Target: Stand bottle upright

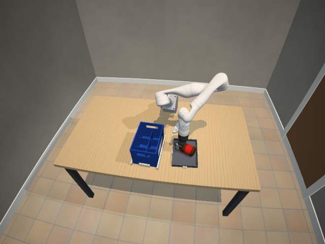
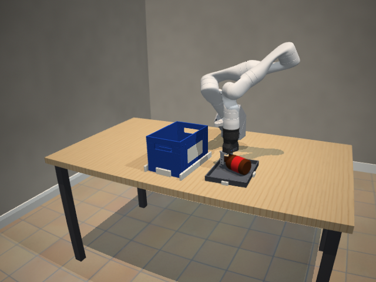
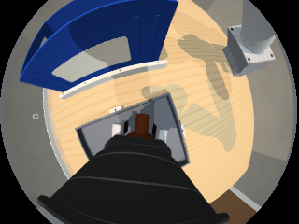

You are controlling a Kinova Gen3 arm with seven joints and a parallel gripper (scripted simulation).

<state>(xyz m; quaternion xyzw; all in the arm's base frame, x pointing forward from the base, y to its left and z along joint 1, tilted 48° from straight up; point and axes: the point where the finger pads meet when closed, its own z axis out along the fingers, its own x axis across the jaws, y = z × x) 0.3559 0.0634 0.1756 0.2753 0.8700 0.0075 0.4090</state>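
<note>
My gripper is now 4 cm to the right of the brown bottle, 3 cm short of it and 1 cm above it. The rest, counted from my hand: blue crate: 23 cm to the right, 4 cm above, 3 cm behind; then dark grey tray: 5 cm ahead, 4 cm below, 3 cm to the left.
</note>
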